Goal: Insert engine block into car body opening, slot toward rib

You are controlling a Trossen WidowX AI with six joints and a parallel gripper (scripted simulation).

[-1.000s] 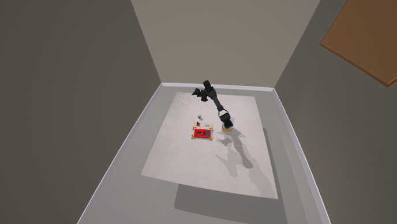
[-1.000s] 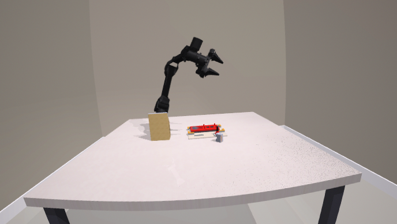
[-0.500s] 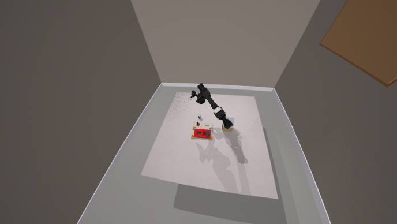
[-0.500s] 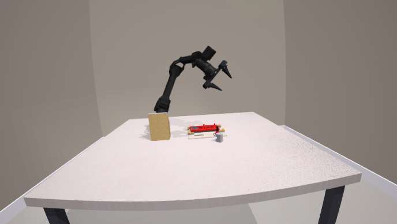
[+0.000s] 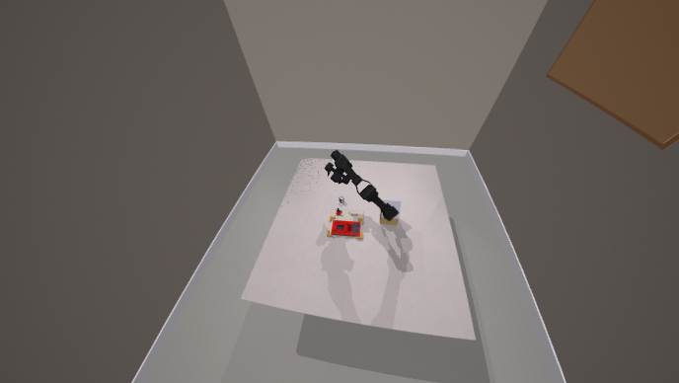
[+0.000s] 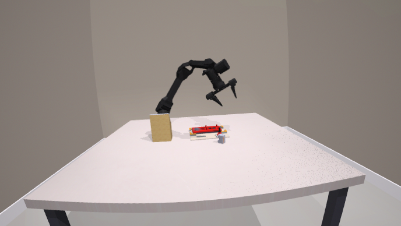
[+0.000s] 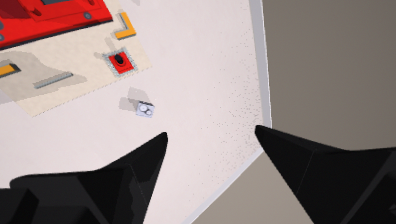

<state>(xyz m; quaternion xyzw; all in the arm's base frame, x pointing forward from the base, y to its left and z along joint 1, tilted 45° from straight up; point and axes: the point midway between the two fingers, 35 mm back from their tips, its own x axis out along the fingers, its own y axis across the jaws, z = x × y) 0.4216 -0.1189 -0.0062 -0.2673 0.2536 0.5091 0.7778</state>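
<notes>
My gripper tip is now 21 cm above the engine block and 5 cm past it. Also, from my gripper tip: cream base board: 23 cm below, 20 cm to the left, 13 cm behind; then black peg: 20 cm below, 11 cm to the left, 6 cm behind.
</notes>
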